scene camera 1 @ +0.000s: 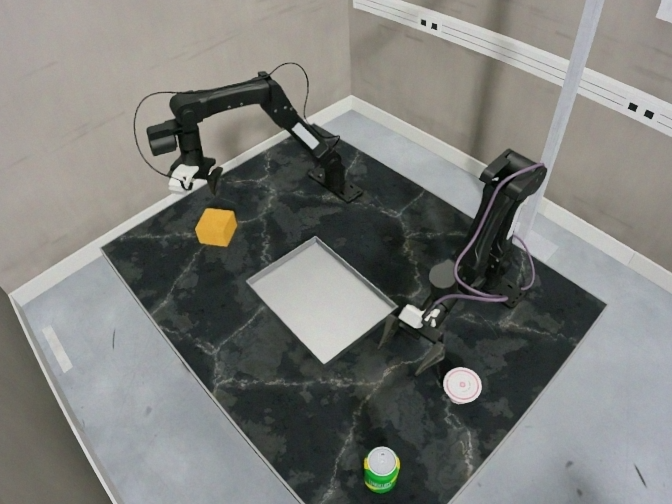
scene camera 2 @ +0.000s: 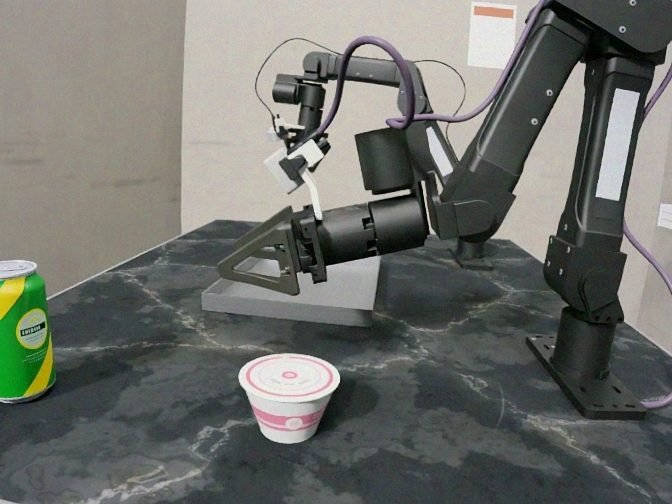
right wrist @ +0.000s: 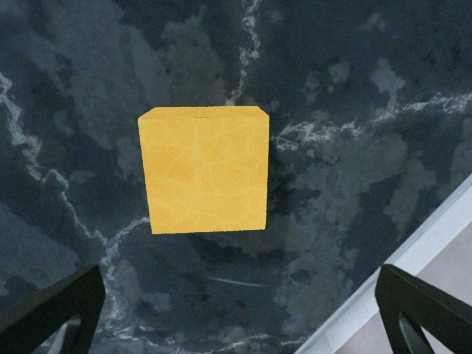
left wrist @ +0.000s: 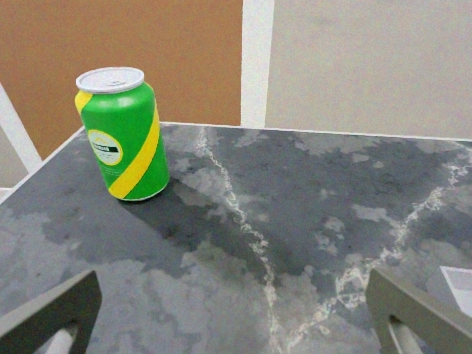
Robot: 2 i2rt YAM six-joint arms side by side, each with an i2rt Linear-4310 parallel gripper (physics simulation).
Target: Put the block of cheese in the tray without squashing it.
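The block of cheese (scene camera 1: 215,227) (right wrist: 207,172) is a yellow-orange cube standing on the dark marble table, outside the tray; scene camera 2 does not show it. The shallow grey tray (scene camera 1: 325,303) (scene camera 2: 287,313) lies mid-table, and its corner (left wrist: 465,295) shows in the left wrist view. My right gripper (scene camera 1: 200,187) (right wrist: 239,278) is open, pointing down above and behind the cheese, apart from it. It is partly hidden in scene camera 2. My left gripper (scene camera 1: 400,360) (scene camera 2: 221,268) (left wrist: 233,282) is open and empty, low beside the tray's right corner, far from the cheese.
A white-pink lidded cup (scene camera 1: 461,385) (scene camera 2: 289,398) stands near the left gripper. A green-yellow can (scene camera 1: 381,469) (scene camera 2: 24,330) (left wrist: 125,137) stands near the table's front corner. A wall rises behind the right gripper; the table's edge there crosses the right wrist view's lower right.
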